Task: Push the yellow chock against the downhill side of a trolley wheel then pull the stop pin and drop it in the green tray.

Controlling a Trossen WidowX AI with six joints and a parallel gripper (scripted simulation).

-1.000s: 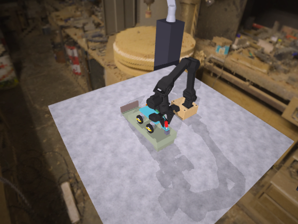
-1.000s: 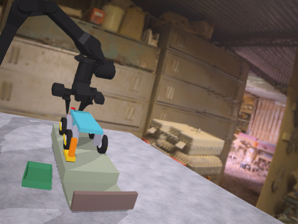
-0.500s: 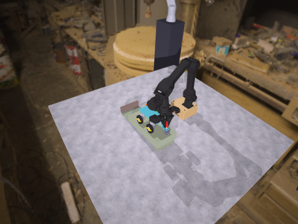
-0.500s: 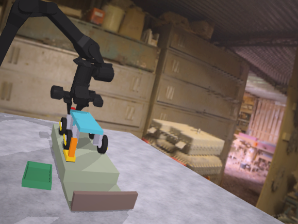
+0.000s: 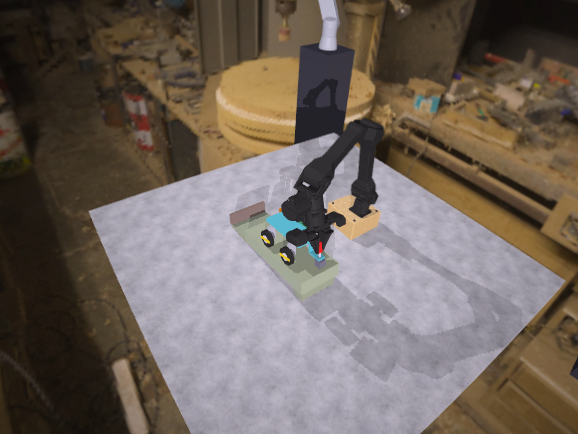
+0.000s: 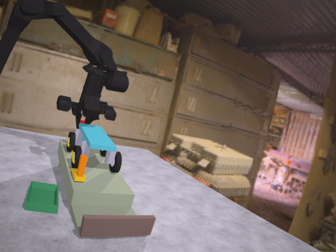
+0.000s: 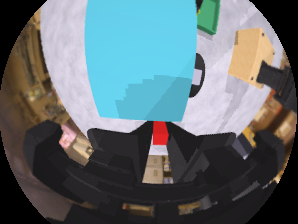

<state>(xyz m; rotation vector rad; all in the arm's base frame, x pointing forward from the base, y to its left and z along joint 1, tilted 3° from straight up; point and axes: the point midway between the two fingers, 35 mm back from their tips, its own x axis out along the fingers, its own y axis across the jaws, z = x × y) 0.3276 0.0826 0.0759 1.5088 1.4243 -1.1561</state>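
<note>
Right now my gripper tip is 22 cm to the left of the yellow chock, 6 cm past it and 5 cm above it. From my gripper tip the other things lie so: pale green ramp (12 cm to the right, 9 cm below, 1 cm ahead); red-headed stop pin (right at my gripper tip); blue trolley (12 cm to the right, 2 cm below, 1 cm ahead).
</note>
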